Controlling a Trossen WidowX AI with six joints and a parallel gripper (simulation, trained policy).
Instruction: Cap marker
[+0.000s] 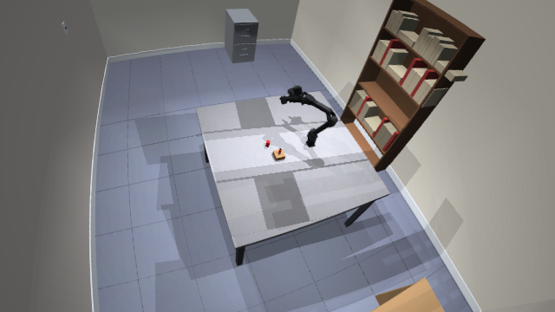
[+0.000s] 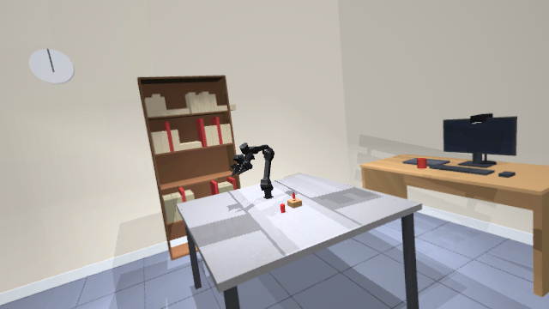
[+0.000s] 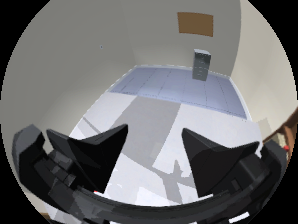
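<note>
My gripper tip is now 25 cm above the red cap, 24 cm to the right of it and 18 cm short of it. The rest, counted from my gripper tip: wooden holder block 36 cm to the left, 26 cm below, 13 cm ahead.
</note>
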